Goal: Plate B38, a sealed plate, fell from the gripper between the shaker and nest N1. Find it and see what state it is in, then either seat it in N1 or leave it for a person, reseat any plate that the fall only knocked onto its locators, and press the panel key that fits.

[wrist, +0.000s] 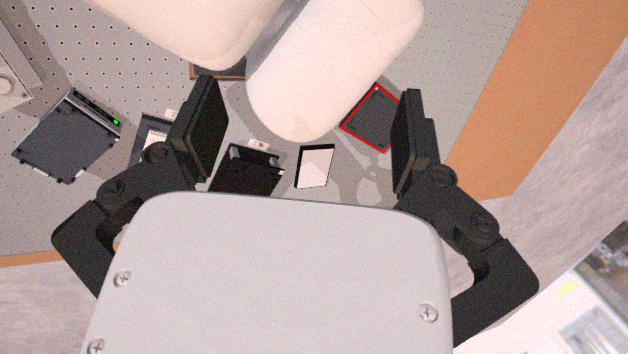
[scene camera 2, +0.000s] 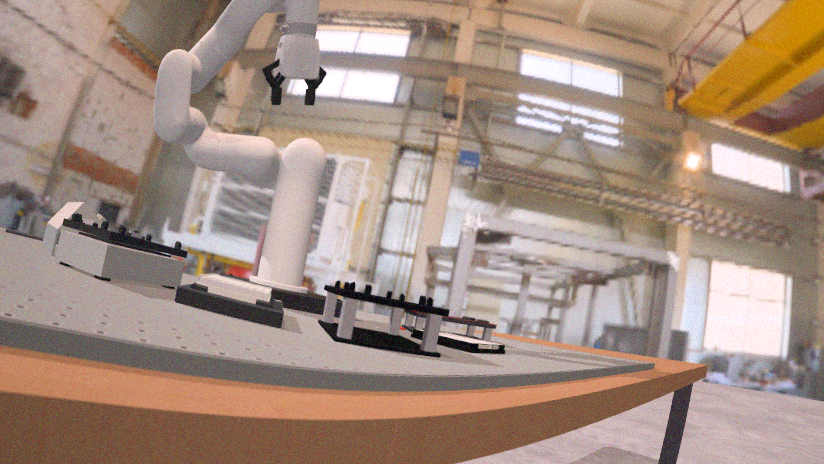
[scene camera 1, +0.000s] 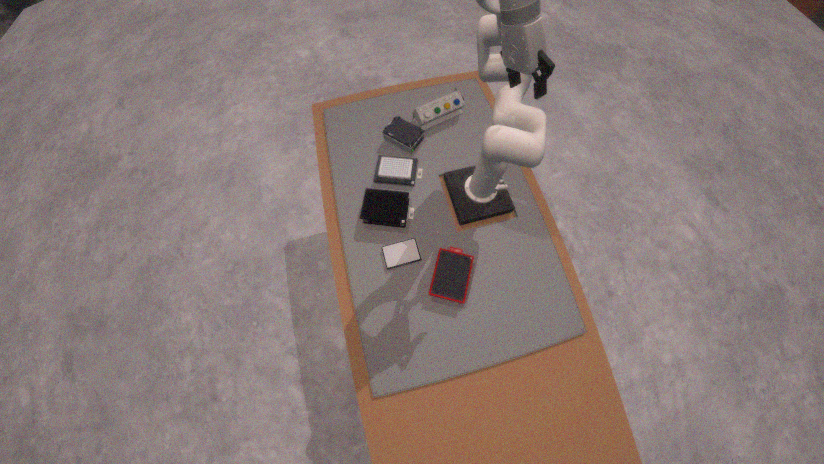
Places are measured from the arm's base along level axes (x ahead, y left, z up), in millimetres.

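Where they show: gripper, fingertip midpoint: (wrist: 308, 103) (scene camera 2: 292, 105) (scene camera 1: 527, 90); arm's base, origin of the base link: (scene camera 2: 278, 287) (scene camera 1: 480, 188).
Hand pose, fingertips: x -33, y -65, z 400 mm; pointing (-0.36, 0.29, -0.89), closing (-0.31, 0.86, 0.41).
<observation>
Each offset is from my fingertips to the top centre of the thing. "pt": to the spot under its first point.
My gripper (scene camera 1: 527, 85) (scene camera 2: 292, 99) (wrist: 308, 103) is open and empty, high above the bench. The raised black nest N1 {401 mm ahead, 123 mm left, 362 mm down} (scene camera 1: 385, 206) (scene camera 2: 386, 299) (wrist: 250, 175) has no plate on its top. A white plate {357 mm ahead, 49 mm right, 394 mm down} (scene camera 1: 396, 167) (scene camera 2: 236, 288) (wrist: 156, 140) lies on the dark nest N2 {357 mm ahead, 49 mm right, 404 mm down} (scene camera 1: 380, 179) (scene camera 2: 230, 310); whether it sits level I cannot tell. The shaker {pt 317 mm ahead, 199 mm right, 373 mm down} (scene camera 1: 403, 132) (scene camera 2: 121, 259) (wrist: 65, 140) has a bare dark top and a green light. The key panel {155 mm ahead, 333 mm right, 344 mm down} (scene camera 1: 439, 109) (scene camera 2: 57, 227) shows white, green, yellow and blue keys. No plate readable as B38 shows.
A flat black-edged, pale rectangle {pt 350 mm ahead, 296 mm left, 414 mm down} (scene camera 1: 401, 253) (scene camera 2: 472, 341) (wrist: 314, 167) lies beside N1. A red-rimmed dark nest {182 mm ahead, 387 mm left, 382 mm down} (scene camera 1: 452, 275) (wrist: 372, 120) stands farther along the bench. The arm's black base plate (scene camera 1: 467, 212) stands opposite N1. Arm links cover part of the wrist view.
</observation>
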